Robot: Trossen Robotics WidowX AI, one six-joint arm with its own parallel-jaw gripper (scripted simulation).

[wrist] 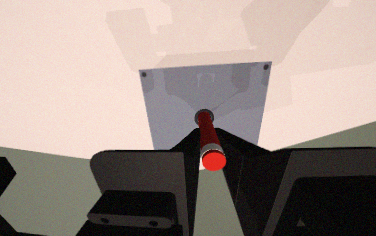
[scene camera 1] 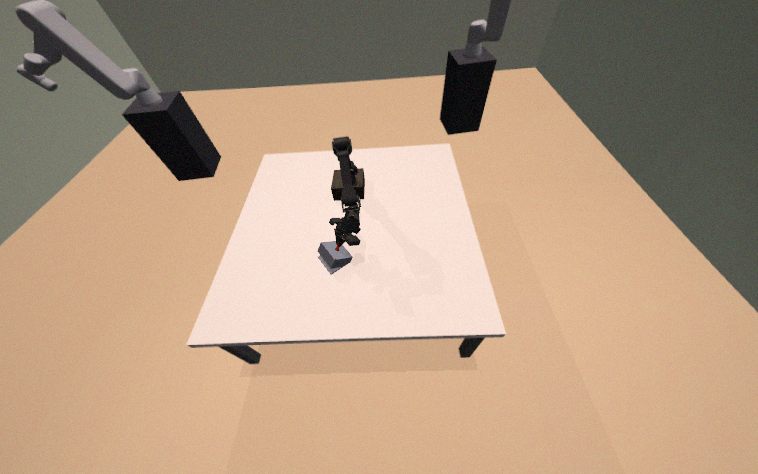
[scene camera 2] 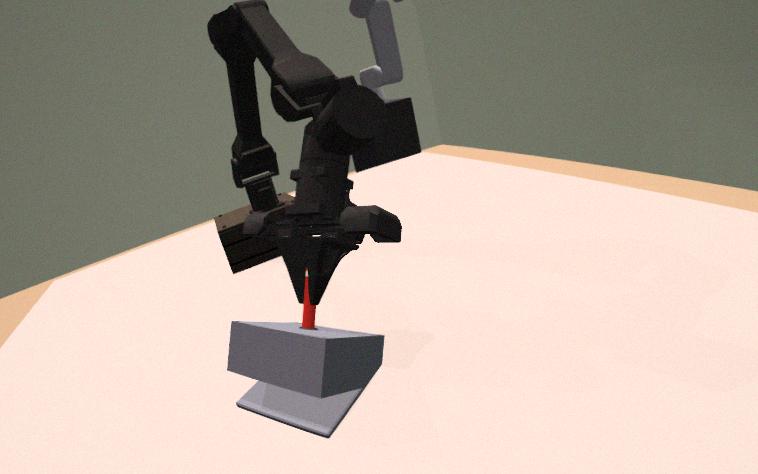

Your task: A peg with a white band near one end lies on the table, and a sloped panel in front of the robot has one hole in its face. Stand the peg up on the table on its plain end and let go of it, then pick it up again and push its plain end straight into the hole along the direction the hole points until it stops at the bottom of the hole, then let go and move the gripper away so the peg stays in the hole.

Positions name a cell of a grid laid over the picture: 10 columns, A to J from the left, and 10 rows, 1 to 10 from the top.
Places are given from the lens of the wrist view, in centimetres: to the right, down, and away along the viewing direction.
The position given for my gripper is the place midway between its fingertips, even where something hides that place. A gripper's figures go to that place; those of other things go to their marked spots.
my gripper (wrist: F6): 2, 1, 10
red peg (wrist: F7): 2, 2, 7
grey sloped panel (wrist: G5): 5, -2, 12
The marked spots on the red peg and the grey sloped panel are 8 cm apart.
